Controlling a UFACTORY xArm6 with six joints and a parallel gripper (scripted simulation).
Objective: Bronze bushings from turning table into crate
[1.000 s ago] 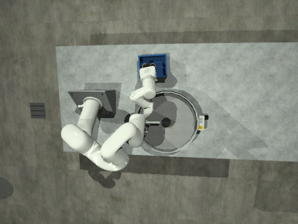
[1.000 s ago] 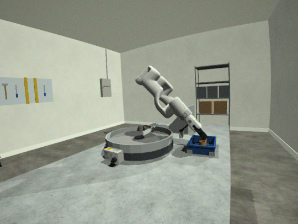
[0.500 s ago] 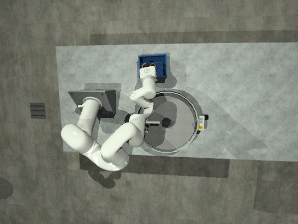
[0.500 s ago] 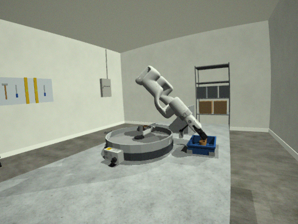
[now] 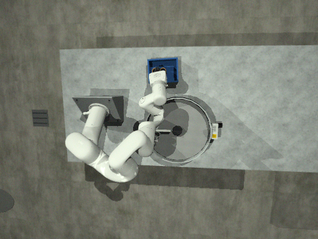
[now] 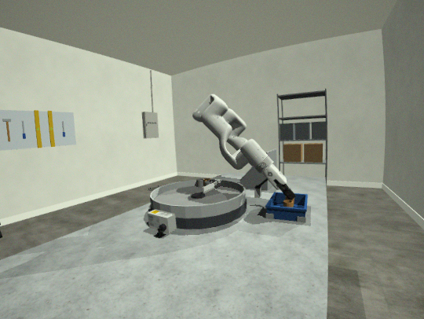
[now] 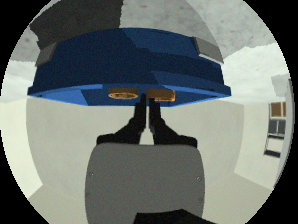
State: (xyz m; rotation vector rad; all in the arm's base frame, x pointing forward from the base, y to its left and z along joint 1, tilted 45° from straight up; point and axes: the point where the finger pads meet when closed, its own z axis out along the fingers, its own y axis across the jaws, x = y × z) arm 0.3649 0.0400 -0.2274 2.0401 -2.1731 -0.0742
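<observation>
Now: the blue crate 4 cm below my hand and 3 cm ahead of it. The rest, counted from my hand: round turning table (39 cm to the right, 7 cm ahead, 1 cm below).
</observation>
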